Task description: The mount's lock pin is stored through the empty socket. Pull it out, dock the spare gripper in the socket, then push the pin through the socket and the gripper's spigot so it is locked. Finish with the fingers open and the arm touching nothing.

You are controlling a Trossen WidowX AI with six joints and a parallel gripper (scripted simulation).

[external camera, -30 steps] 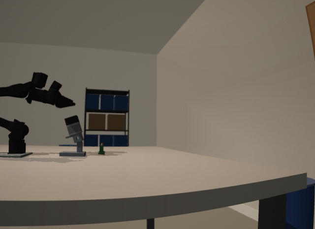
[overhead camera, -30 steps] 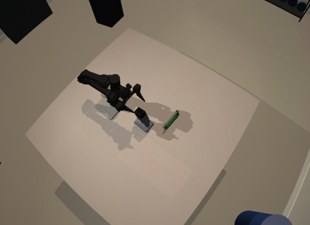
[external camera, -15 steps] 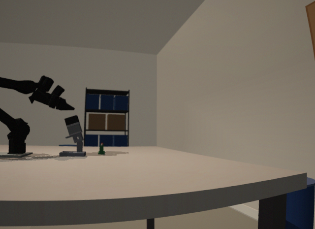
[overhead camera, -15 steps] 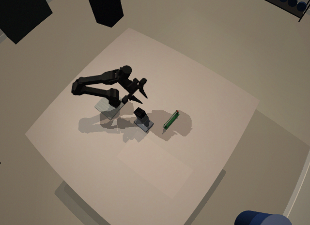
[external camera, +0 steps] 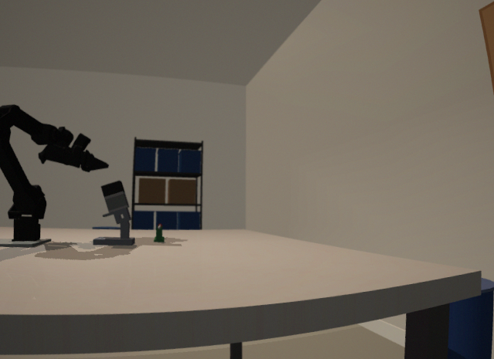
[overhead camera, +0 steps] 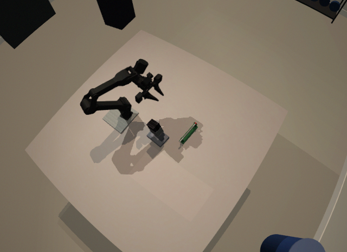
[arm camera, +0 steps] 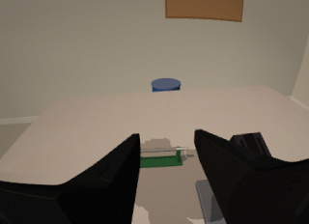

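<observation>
Right now the green cradle is 22 cm below my gripper tip, 18 cm ahead of it and 2 cm to the right of it. Also, from my gripper tip: spare gripper 12 cm to the right, 12 cm below, 3 cm ahead; grey mount 19 cm below, 12 cm to the right, 4 cm ahead.
</observation>
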